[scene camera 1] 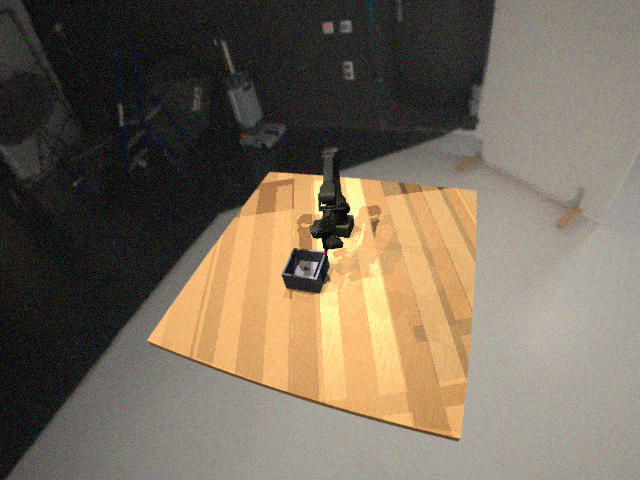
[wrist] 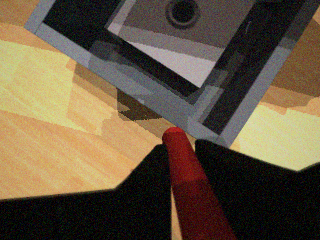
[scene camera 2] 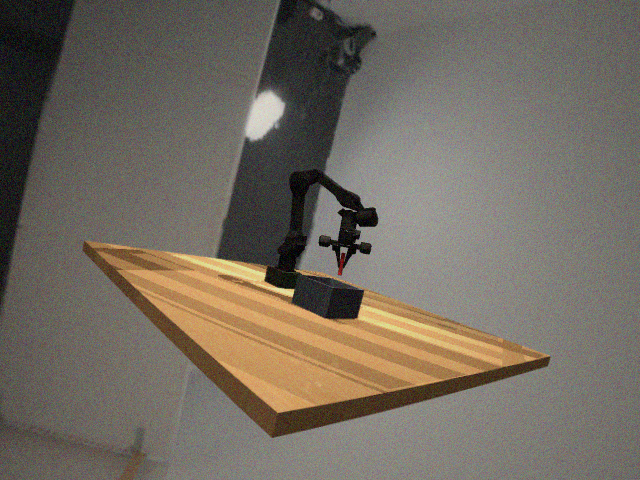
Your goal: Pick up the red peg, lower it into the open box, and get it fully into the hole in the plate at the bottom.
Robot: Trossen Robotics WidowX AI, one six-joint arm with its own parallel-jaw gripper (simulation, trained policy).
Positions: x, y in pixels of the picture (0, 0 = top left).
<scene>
dark box: scene camera 1; wrist 216, 112; scene camera 2
same spot on dark box: [scene camera 1: 295, 282] = [scene camera 2: 341, 301]
</scene>
